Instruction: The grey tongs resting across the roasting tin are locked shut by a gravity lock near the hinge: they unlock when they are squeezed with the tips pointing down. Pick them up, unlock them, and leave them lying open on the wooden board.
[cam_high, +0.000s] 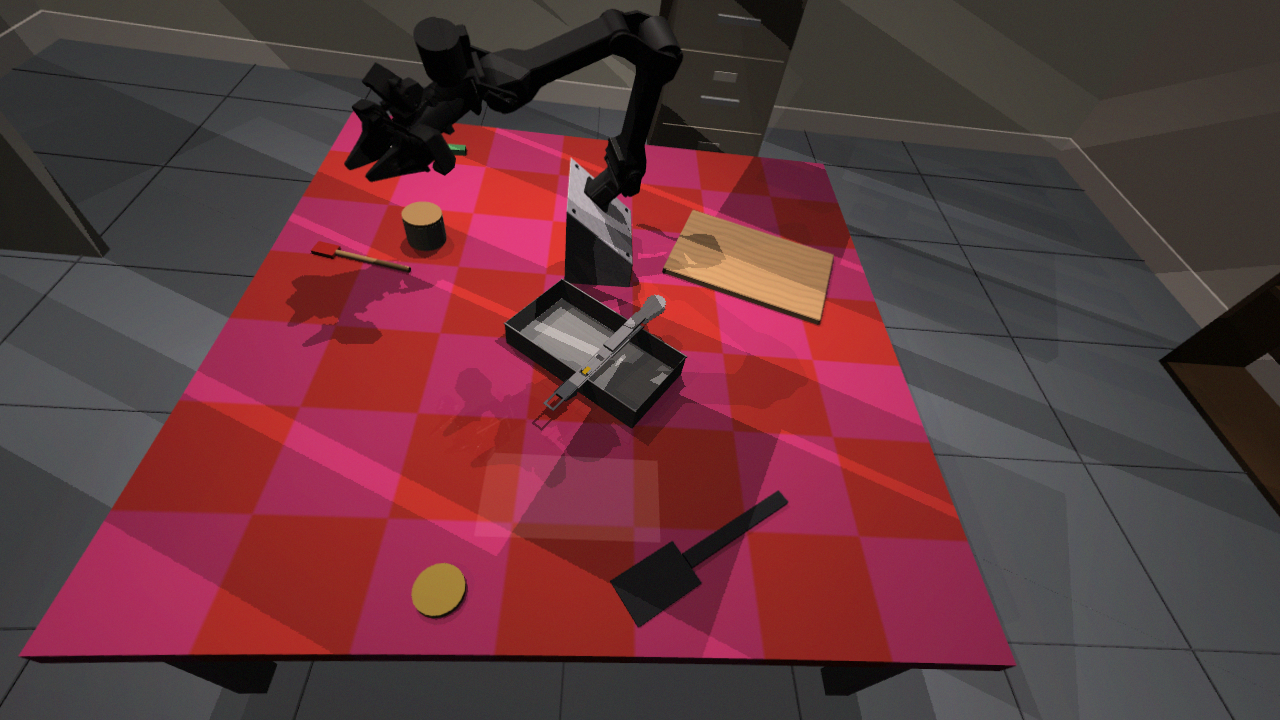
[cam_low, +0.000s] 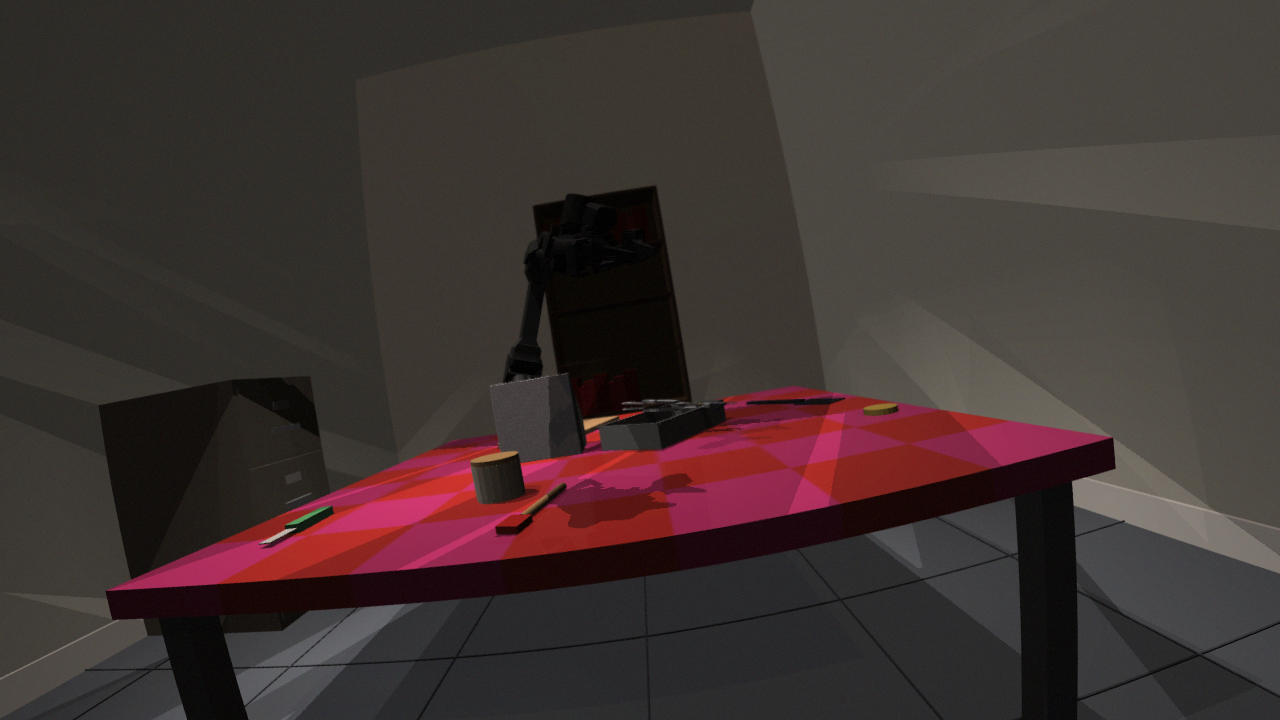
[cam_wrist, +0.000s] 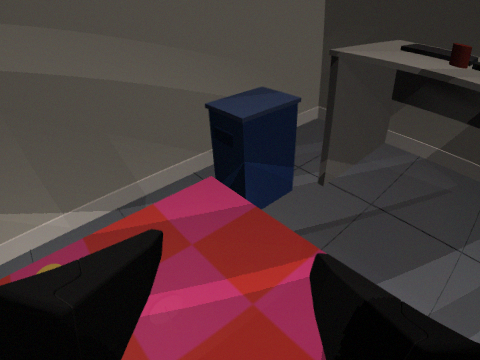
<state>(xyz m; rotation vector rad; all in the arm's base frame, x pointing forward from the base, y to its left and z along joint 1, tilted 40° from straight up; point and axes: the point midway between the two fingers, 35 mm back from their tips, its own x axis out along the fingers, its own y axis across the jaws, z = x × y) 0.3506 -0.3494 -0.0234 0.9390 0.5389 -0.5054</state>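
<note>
Right now the yellow lock is 340 mm to the left of my gripper tip, 300 mm below it and 50 mm ahead of it. Round my gripper tip: roasting tin 340 mm to the left, 340 mm below, 30 mm behind; then red spatula 360 mm below, 210 mm behind, 180 mm to the right; then cork-topped cylinder 330 mm below, 300 mm behind, 60 mm to the right.
</note>
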